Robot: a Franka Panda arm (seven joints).
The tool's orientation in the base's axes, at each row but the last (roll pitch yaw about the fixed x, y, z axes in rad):
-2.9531 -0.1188 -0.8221
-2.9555 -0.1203 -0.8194
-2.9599 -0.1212 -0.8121
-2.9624 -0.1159 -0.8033
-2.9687 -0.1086 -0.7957
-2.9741 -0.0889 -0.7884
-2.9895 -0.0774 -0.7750
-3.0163 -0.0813 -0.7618
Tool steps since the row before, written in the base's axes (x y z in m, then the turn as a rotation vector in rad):
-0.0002 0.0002 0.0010 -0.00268 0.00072 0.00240
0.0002 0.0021 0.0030 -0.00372 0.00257 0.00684
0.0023 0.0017 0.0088 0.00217 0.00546 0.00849
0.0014 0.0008 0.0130 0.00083 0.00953 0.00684
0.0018 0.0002 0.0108 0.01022 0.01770 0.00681
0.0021 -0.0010 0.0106 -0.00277 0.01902 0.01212
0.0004 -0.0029 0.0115 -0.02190 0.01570 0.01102
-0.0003 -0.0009 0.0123 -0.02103 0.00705 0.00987
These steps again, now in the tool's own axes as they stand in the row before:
-0.0002 -0.0002 -0.0010 -0.00205 0.00095 -0.00289
-0.0010 -0.0021 -0.0028 -0.00356 -0.00041 -0.00737
0.0014 -0.0044 -0.0080 -0.00143 -0.00682 -0.00762
0.0019 -0.0038 -0.0124 -0.00545 -0.00844 -0.00611
0.0023 -0.0032 -0.0102 -0.00472 -0.02066 -0.00387
0.0031 -0.0025 -0.0101 -0.01431 -0.01353 -0.01135
0.0032 0.0001 -0.0114 -0.02570 0.00208 -0.01352
0.0014 -0.0007 -0.0122 -0.01922 0.00791 -0.01255

